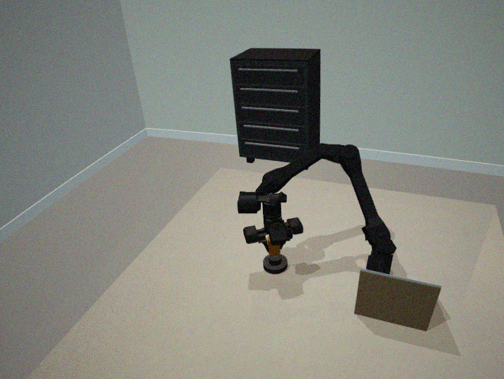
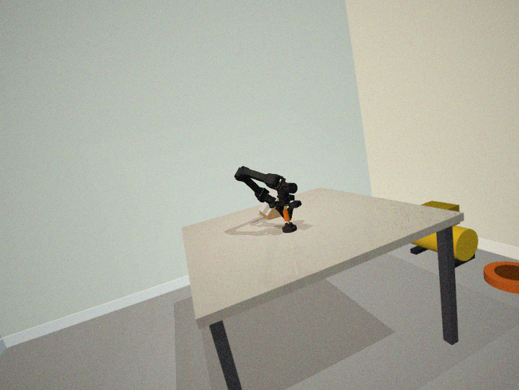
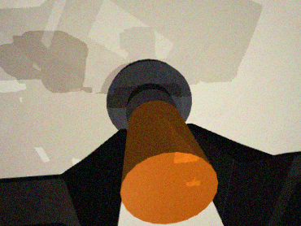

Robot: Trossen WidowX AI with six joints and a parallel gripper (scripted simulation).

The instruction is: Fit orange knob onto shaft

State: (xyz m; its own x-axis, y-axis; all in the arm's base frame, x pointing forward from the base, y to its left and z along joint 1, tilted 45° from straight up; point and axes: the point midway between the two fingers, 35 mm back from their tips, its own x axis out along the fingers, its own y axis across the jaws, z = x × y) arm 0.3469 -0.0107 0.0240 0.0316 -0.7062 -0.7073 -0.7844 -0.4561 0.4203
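Now: the orange knob 30 mm above my gripper tip. Round my gripper tip: dark round pedestal 40 mm below.
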